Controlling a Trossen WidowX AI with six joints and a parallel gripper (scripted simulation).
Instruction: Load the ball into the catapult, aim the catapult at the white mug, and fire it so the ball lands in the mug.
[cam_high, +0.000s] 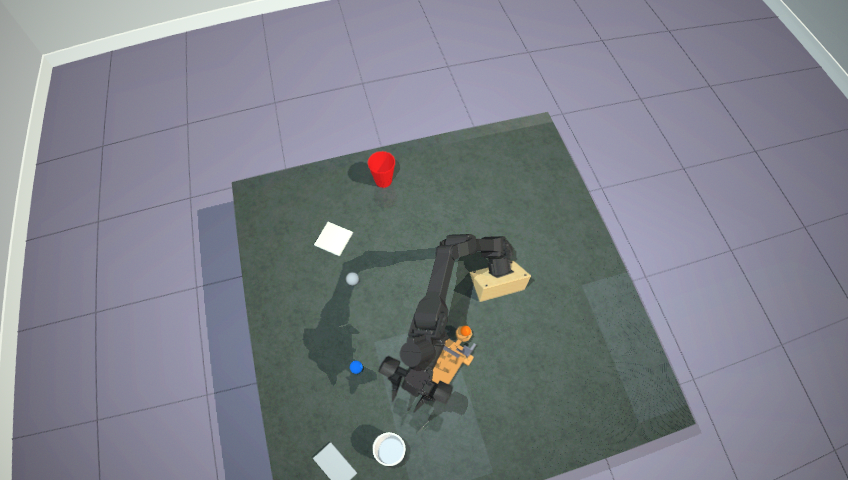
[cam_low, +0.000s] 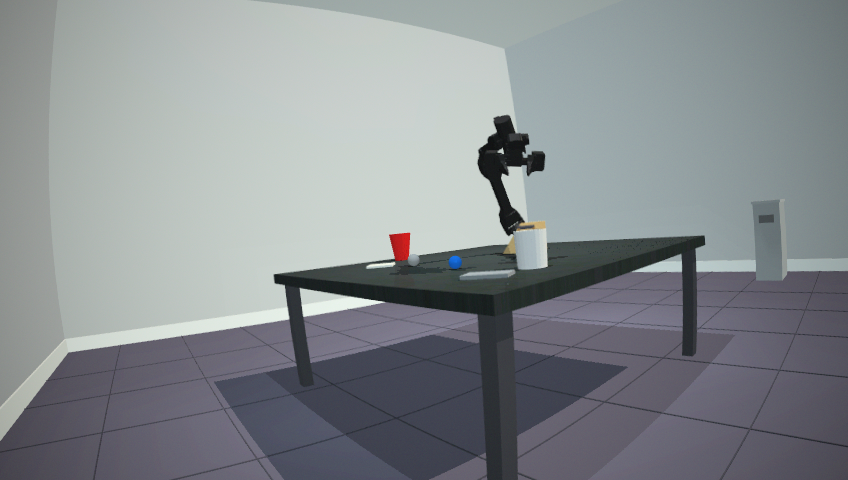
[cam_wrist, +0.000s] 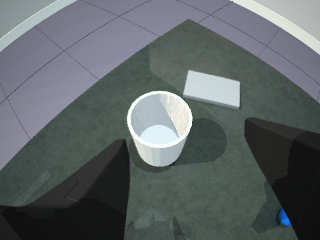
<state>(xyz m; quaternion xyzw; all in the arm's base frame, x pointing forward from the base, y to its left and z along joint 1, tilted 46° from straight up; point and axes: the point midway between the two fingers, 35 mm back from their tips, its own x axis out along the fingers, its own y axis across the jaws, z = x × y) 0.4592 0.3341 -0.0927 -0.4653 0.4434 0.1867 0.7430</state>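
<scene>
My gripper tip is now 27 cm past the orange ball, 20 cm above it and 18 cm to the left of it. The rest, counted from my gripper tip: white mug: 23 cm below, 8 cm ahead, 7 cm to the left; blue ball: 24 cm below, 20 cm to the right, 9 cm ahead; wooden catapult: 22 cm behind, 21 cm below, 13 cm to the right.
</scene>
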